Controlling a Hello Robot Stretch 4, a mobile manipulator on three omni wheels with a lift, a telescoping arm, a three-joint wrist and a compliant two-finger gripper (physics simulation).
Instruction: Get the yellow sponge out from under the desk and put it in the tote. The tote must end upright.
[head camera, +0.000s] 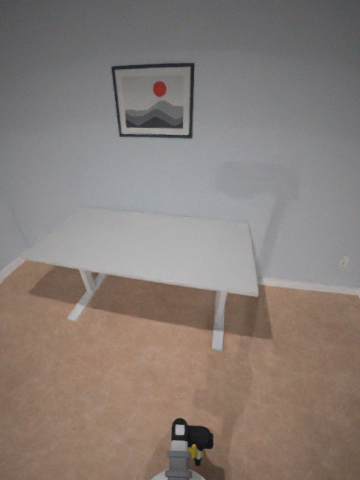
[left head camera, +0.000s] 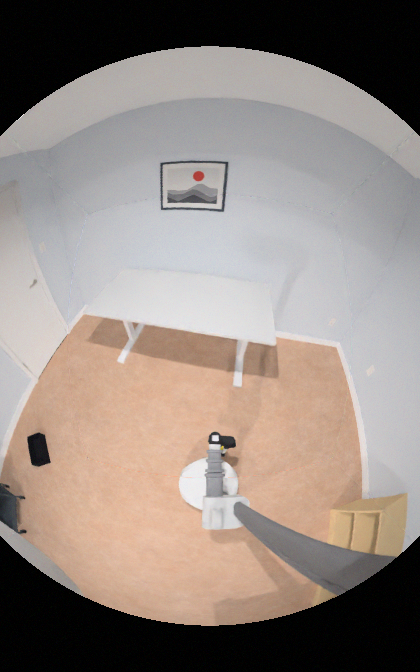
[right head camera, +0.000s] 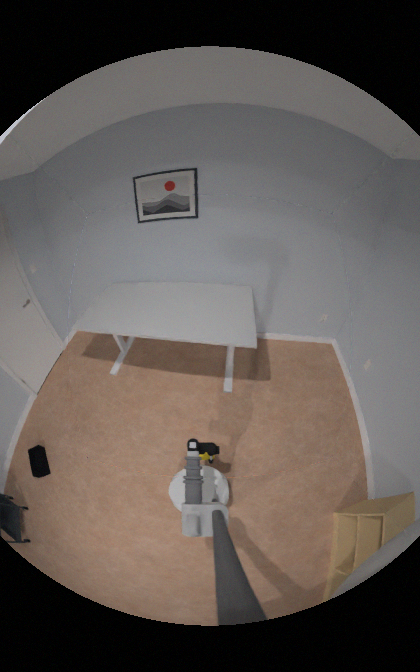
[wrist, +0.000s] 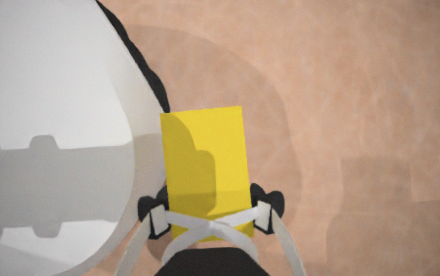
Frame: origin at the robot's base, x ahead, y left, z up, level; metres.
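Seen in the pictures: gripper, fingertip midpoint: (head camera: 197, 449) (left head camera: 222, 448) (wrist: 211, 201).
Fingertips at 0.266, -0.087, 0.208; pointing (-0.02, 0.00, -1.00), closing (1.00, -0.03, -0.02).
Offsets run from my fingertips to a thing's middle, as dx, dy, dz. Level surfaces: height alone.
The yellow sponge {-0.001, +0.029, +0.020} (wrist: 220, 150) (head camera: 193, 451) (right head camera: 205, 456) is between the two fingertips of my gripper (wrist: 211, 201), which is shut on its sides. The sponge hangs above the floor beside my white round base (wrist: 55, 90) (left head camera: 189, 482) (right head camera: 178, 491). The white desk {dz +0.484} (head camera: 150, 247) (left head camera: 180, 302) (right head camera: 170, 311) stands ahead against the wall, apart from the gripper and sponge. A black box-like object {-0.370, +1.722, -0.186} (left head camera: 38, 449) (right head camera: 39, 461) lies on the floor at the far left; I cannot tell whether it is the tote, or whether it is open on top.
A light wooden shelf unit (left head camera: 370, 503) (right head camera: 376, 504) stands at the right rear. Part of a dark, legged object (left head camera: 7, 509) (right head camera: 10, 520) shows at the left edge. The desk's right foot (head camera: 218, 340) and left foot (head camera: 79, 306) reach forward. A door (left head camera: 20, 300) is at the left.
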